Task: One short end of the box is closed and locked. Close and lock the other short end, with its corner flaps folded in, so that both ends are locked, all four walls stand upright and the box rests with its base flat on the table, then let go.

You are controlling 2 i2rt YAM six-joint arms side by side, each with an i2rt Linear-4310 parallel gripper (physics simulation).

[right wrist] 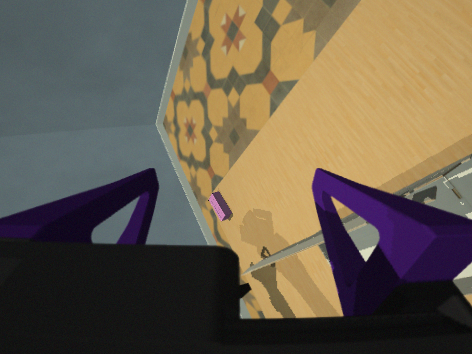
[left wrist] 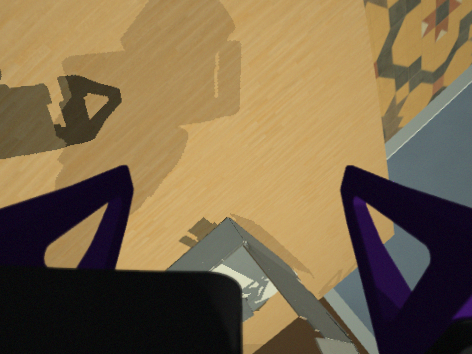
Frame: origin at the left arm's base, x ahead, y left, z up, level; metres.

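Seen in the pictures: left gripper, fingertip midpoint: (left wrist: 236, 177); right gripper, fingertip midpoint: (right wrist: 235, 177).
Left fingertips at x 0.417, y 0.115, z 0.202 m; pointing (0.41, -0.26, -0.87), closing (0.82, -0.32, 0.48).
A point is followed by its place in that frame.
The grey box (left wrist: 216, 244) @(z 0.028, x 0.365, y -0.184 m) (right wrist: 300, 245) @(z 0.232, x 0.437, y -0.304 m) shows in part in both views. In the left wrist view one upright corner and parts of two walls show at the bottom, with light patches on the inside; the rest is cut off or hidden behind the black gripper body. In the right wrist view a long thin wall edge runs up to the right, partly behind a finger, with grey panels beyond it. The state of the end flaps and locks cannot be told. My left gripper (left wrist: 236, 177) @(z 0.202, x 0.417, y 0.115 m) is open and empty, above the table near the box corner. My right gripper (right wrist: 235, 177) @(z 0.392, x 0.529, y -0.435 m) is open and empty, above the table's edge.
A small pink block (right wrist: 220, 206) @(z 0.031, x 0.576, y 0.212 m) lies near the corner of the wooden table (left wrist: 300, 125) @(z 0.000, x 0.569, y -0.097 m) (right wrist: 380, 100) @(z 0.000, x 0.606, y -0.416 m). Arm shadows fall across the table. Beyond its edge are a patterned tile floor (left wrist: 412, 50) (right wrist: 232, 65) and blue-grey surfaces.
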